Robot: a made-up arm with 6 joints. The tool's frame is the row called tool. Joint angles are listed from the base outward.
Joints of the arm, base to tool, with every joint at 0 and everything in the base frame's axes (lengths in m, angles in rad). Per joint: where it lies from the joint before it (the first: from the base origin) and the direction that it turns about. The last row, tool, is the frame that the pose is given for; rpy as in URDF.
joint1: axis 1 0 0 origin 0.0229 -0.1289 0.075
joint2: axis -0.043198 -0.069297 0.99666 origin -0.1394 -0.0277 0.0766
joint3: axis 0 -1 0 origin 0.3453 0.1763 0.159
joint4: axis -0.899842 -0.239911 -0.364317 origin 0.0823 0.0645 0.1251
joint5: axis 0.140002 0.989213 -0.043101 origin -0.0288 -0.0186 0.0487
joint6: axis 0 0 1 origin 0.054 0.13 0.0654
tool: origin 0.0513 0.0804 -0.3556 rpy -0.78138 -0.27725 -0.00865
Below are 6 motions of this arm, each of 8 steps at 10 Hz.
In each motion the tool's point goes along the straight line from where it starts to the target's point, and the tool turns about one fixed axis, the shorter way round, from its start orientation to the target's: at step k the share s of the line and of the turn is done. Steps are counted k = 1, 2, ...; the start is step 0. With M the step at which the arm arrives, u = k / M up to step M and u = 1 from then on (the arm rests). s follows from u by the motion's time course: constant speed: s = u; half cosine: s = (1 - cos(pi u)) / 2; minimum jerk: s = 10 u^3 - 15 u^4 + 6 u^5.
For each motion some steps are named. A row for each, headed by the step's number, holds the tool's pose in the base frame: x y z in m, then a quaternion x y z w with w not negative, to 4 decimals.
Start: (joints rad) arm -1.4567 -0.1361 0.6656 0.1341 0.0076 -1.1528
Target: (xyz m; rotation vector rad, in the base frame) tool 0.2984 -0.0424 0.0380 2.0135 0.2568 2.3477
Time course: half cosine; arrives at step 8
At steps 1, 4, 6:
1: 0.5003 0.1488 -0.0802 -0.5970 -0.5746 -0.4610 0.3175
4: 0.4034 0.0570 -0.0235 -0.6596 -0.3586 -0.6397 0.1651
6: 0.3291 -0.0133 0.0200 -0.6604 -0.1662 -0.7314 0.0357

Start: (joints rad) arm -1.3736 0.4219 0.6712 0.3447 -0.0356 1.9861
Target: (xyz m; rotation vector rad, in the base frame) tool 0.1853 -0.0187 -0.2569 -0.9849 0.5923 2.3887
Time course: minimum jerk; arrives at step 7
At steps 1, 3, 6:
1: 0.2021 0.1086 -0.3183 0.4704 -0.0243 -0.8815 0.0337
3: 0.1962 0.0637 -0.2966 -0.4378 0.0938 0.8918 0.0652
6: 0.1857 -0.0157 -0.2584 -0.3636 0.2124 0.8756 0.2366

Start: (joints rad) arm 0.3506 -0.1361 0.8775 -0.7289 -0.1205 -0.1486
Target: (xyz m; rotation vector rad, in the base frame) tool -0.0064 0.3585 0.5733 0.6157 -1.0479 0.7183
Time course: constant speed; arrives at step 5
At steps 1, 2, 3, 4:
1: 0.2651 0.2182 0.5631 0.1237 -0.4697 -0.0936 0.8691
2: 0.1972 0.2532 0.5656 0.1675 -0.4827 0.0141 0.8595
3: 0.1293 0.2883 0.5682 0.2090 -0.4891 0.1216 0.8381
4: 0.0615 0.3234 0.5707 0.2477 -0.4886 0.2274 0.8051

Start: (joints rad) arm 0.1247 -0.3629 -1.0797 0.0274 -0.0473 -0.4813
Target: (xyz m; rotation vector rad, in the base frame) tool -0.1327 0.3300 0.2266 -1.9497 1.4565 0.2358
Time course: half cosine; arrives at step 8
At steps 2, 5, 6, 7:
2: 0.2710 0.1239 0.1160 -0.4312 0.5202 -0.1049 0.7297
5: 0.0133 0.2555 0.1866 -0.6560 0.5649 0.0200 0.5002
6: -0.0634 0.2946 0.2076 -0.7086 0.5650 0.0574 0.4187
7: -0.1147 0.3208 0.2217 -0.7395 0.5617 0.0821 0.3617

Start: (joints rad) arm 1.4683 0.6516 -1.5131 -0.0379 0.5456 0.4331
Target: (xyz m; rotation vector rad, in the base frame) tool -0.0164 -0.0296 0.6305 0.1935 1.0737 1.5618
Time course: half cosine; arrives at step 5
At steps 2, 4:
2: -0.1410 -0.2255 0.6151 0.1391 0.2439 0.7629 0.5824
4: -0.0346 -0.0582 0.6283 0.0914 0.4292 0.6845 0.5821

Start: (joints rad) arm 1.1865 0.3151 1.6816 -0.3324 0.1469 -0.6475
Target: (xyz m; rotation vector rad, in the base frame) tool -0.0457 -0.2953 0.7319 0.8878 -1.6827 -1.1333
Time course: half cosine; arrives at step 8
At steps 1, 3, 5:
1: 0.1169 -0.2567 0.7151 0.4727 -0.3719 -0.5538 0.5758
3: 0.0711 -0.2676 0.7199 0.4465 -0.4655 -0.5338 0.5468
5: 0.0065 -0.2829 0.7265 0.4013 -0.5890 -0.4960 0.4959

